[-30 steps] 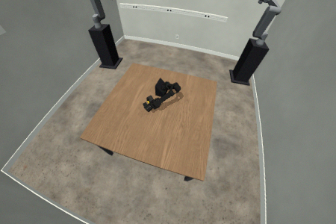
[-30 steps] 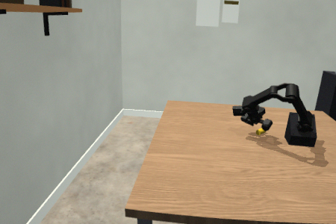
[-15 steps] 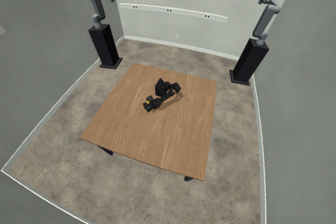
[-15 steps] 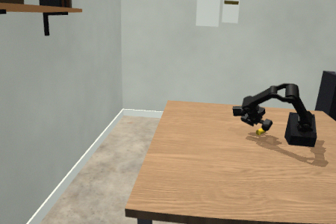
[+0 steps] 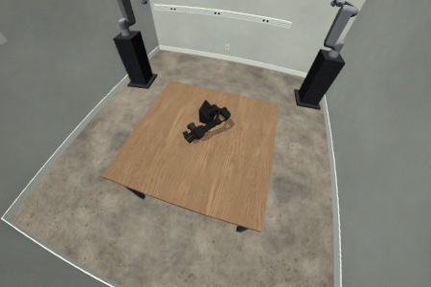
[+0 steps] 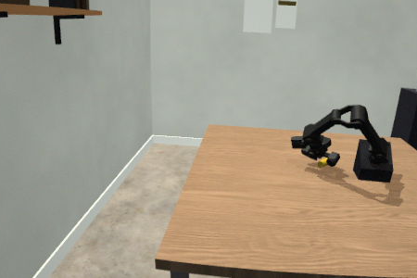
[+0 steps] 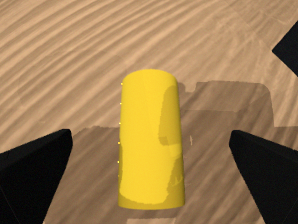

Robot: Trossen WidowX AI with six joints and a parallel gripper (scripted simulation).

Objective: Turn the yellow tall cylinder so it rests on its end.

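Now: hand 3 cm above the yellow cylinder, 2 cm past it and 1 cm to the left of it.
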